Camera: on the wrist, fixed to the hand. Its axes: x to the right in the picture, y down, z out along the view.
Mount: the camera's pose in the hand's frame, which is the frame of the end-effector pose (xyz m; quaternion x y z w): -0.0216 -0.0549 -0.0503 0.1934 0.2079 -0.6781 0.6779
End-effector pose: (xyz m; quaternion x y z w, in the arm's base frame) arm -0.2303 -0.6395 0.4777 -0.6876 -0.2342 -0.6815 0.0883
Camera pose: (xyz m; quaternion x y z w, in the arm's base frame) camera -0.2988 -0.6180 0.4485 0.1486 0.7385 0.6196 0.2206
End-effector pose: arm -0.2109 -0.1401 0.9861 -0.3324 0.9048 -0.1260 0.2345
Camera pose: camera -0.1922 -0.1632 1.0577 0.7673 -0.4123 0.4885 0.0503
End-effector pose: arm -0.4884 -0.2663 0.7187 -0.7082 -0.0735 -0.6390 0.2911
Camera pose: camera -0.5616 -0.2410 0.7164 0.2411 0.5931 0.7636 0.0837
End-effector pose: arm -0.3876 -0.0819 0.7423 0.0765 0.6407 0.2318 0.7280
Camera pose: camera -0.4247 -0.1490 0.7308 -0.2900 0.6824 -0.4445 0.5027
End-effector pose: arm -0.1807 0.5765 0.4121 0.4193 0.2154 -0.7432 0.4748
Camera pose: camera -0.2040 0.6490 0.3978 -0.3845 -0.3853 0.7803 0.3080
